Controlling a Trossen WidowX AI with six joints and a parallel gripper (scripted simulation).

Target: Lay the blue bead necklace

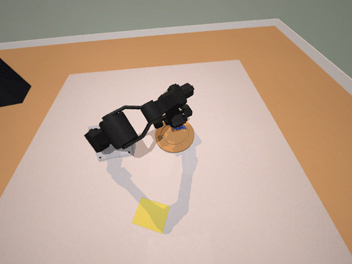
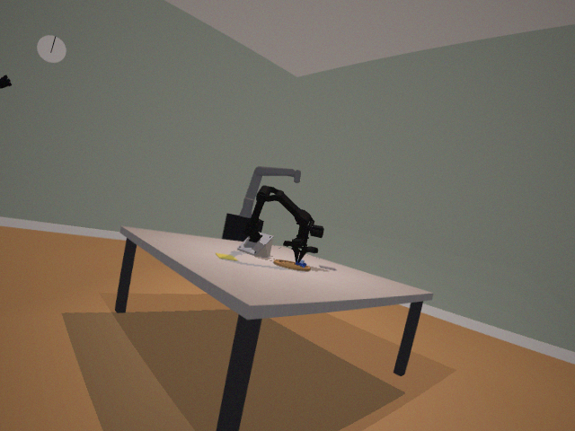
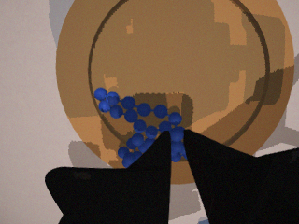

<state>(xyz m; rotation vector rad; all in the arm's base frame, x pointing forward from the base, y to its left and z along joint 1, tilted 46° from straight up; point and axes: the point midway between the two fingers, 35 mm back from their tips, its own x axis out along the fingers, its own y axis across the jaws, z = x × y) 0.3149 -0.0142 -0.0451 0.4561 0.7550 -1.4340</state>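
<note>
Right now my gripper tip is 40 mm to the left of the round bead board and 10 mm above it. From my gripper tip the other things lie so: yellow square patch (360 mm to the right, 160 mm behind, 20 mm below); flat grey tile (270 mm to the left, 40 mm ahead, 20 mm below); light blue cube (160 mm to the left, 90 mm behind, 10 mm below).
</note>
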